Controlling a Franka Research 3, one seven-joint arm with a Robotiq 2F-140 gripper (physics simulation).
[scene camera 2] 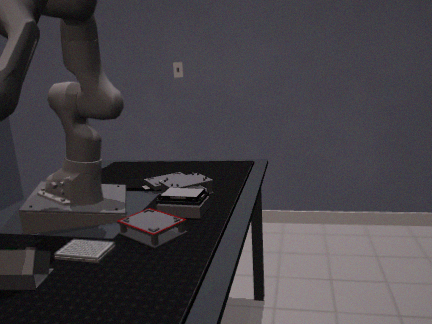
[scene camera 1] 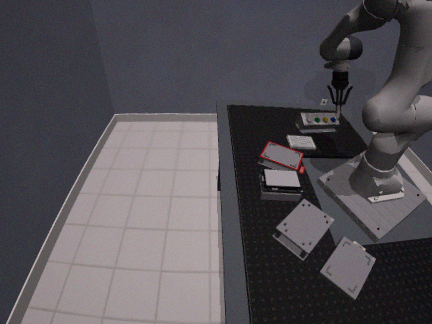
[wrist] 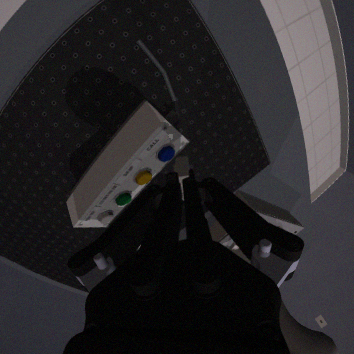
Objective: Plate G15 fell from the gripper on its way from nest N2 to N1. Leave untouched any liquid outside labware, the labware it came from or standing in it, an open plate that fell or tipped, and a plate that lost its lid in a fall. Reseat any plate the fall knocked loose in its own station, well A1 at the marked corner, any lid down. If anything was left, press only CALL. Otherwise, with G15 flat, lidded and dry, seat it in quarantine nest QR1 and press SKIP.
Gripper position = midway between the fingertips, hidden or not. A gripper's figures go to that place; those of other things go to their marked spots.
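There is a button box [wrist: 133, 147] 22 cm from the lens, and my gripper [wrist: 182, 165] is at the same distance, 22 cm from the lens.
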